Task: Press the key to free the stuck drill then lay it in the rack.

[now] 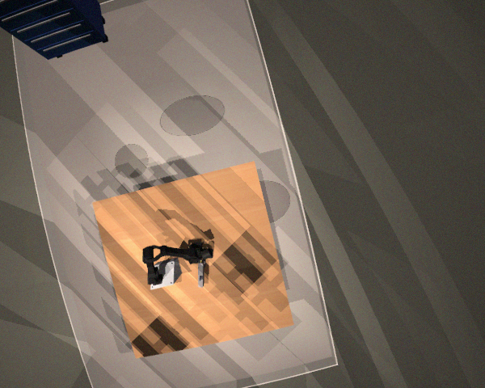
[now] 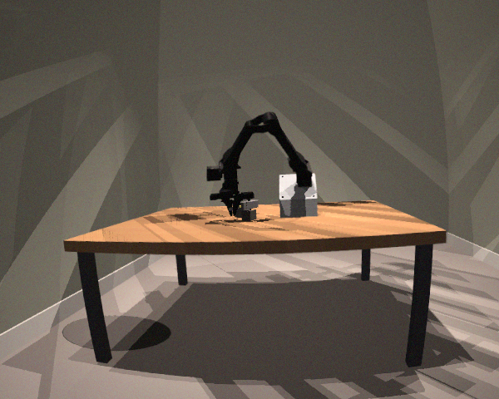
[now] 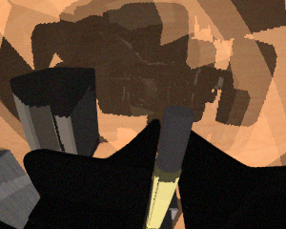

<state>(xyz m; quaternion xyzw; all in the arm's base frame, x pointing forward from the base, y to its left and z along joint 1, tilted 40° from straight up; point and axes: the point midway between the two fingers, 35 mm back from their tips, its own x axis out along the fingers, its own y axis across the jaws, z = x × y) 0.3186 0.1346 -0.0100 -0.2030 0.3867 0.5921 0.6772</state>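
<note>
The small dark block lies 70 mm behind my gripper tip and 20 mm to the left of it. Round my gripper tip: narrow grey fixture: 160 mm to the right, 50 mm behind, 20 mm above.
</note>
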